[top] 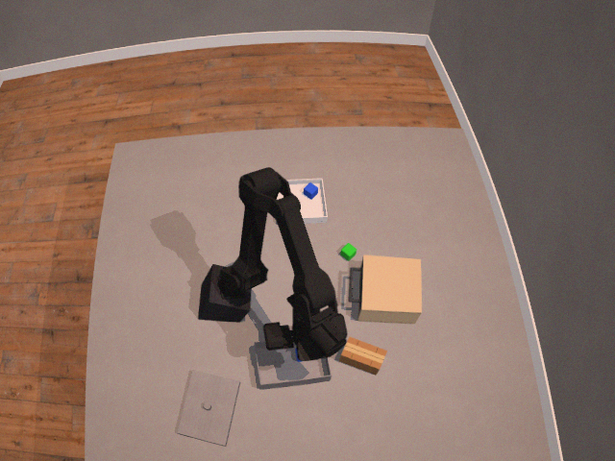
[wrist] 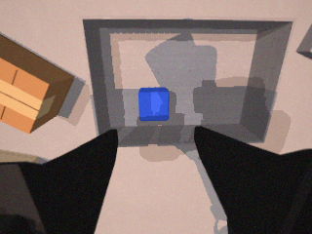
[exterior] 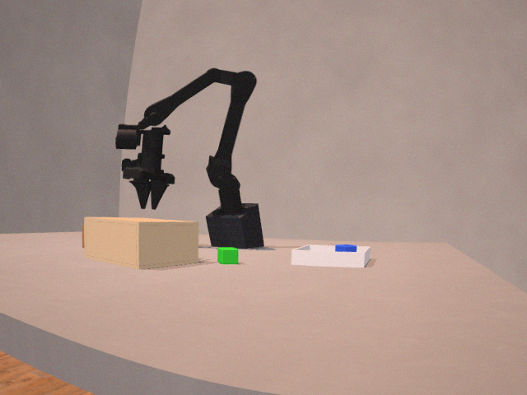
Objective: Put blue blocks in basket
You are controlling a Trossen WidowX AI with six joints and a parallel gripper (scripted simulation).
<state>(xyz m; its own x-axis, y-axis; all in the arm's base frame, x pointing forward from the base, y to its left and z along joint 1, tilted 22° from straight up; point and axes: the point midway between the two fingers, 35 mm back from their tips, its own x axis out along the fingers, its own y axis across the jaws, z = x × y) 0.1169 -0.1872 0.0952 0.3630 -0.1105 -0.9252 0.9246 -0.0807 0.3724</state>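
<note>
Now: hand 3 cm past the grey box, 2 cm to the left of it and 12 cm above it. Also, from my hand: tan drawer cabinet: 29 cm ahead, 10 cm to the left, 10 cm below; knobbed lid: 28 cm behind, 9 cm to the right, 11 cm below; red block: 17 cm ahead, 6 cm to the right, 12 cm below.
</note>
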